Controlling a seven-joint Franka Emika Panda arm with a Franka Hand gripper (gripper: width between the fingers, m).
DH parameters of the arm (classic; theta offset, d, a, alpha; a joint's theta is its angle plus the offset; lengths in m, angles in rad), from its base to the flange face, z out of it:
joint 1: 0 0.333 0 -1.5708
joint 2: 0 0 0 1.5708
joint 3: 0 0.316 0.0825 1.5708
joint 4: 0 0 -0.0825 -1.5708
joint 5: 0 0.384 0 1.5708
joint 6: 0 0 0.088 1.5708
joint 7: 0 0.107 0 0
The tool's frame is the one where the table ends.
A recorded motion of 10 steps. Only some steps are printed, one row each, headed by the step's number.
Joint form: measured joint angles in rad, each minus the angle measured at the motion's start. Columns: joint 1, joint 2, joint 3, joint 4, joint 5, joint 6, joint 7.
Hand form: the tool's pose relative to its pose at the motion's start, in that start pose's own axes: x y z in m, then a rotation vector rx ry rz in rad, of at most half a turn. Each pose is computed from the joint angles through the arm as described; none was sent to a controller.
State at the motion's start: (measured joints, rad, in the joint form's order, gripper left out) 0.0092 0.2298 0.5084 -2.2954 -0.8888 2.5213 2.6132
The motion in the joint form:
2: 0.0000 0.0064 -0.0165 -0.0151 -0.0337 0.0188 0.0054
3: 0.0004 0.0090 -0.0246 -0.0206 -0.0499 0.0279 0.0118
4: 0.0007 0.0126 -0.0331 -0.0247 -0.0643 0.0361 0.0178
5: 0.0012 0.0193 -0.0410 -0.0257 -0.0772 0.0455 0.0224
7: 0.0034 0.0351 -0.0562 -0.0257 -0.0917 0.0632 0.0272
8: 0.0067 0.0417 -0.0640 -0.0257 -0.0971 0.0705 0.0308
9: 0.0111 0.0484 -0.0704 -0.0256 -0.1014 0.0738 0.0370
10: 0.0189 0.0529 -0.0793 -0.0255 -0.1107 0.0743 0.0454
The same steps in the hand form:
2: 0.0045 0.0056 0.0087 0.0020 0.0035 -0.0170
3: 0.0066 0.0075 0.0122 0.0048 0.0045 -0.0209
4: 0.0089 0.0090 0.0159 0.0062 0.0054 -0.0230
5: 0.0103 0.0098 0.0197 0.0074 0.0032 -0.0252
7: 0.0123 0.0114 0.0275 0.0036 -0.0049 -0.0260
8: 0.0127 0.0122 0.0307 0.0018 -0.0083 -0.0252
9: 0.0123 0.0136 0.0337 -0.0017 -0.0095 -0.0230
10: 0.0120 0.0148 0.0361 -0.0019 -0.0062 -0.0236

